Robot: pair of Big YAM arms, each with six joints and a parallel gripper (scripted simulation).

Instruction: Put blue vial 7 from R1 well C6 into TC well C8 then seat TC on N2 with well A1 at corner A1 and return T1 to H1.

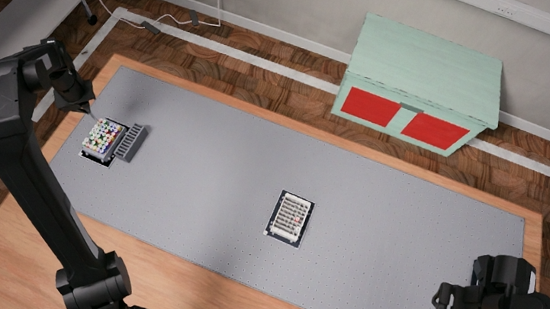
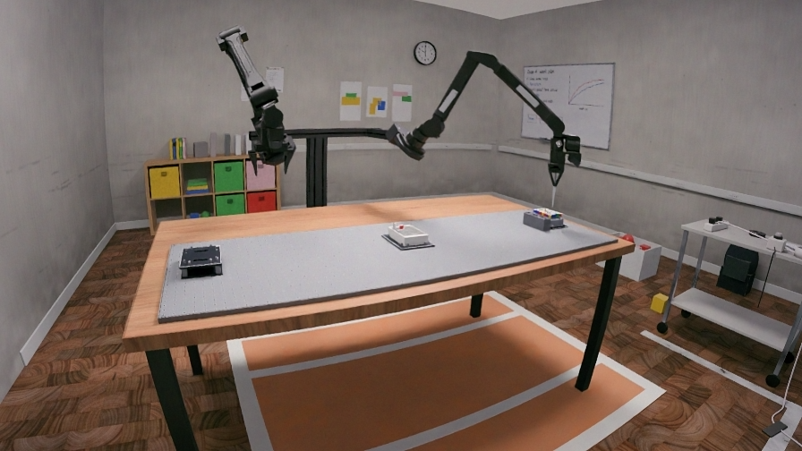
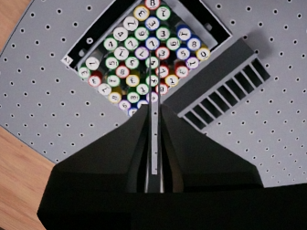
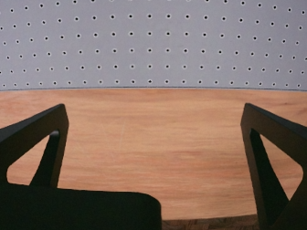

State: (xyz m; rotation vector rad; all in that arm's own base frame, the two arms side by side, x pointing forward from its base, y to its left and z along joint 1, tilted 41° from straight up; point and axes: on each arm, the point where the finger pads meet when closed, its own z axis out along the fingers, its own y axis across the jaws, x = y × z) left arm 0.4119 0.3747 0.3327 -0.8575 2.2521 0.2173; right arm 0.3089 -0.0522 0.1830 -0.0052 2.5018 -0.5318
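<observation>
The forceps T1 lies 30 mm below my left hand. Round my left hand: dark nest N2: 1350 mm to the right, 140 mm below, 70 mm ahead; white tube carrier TC: 680 mm to the right, 150 mm below, 10 mm ahead; grey slotted holder H1: 160 mm below, 100 mm to the right, 10 mm ahead.
</observation>
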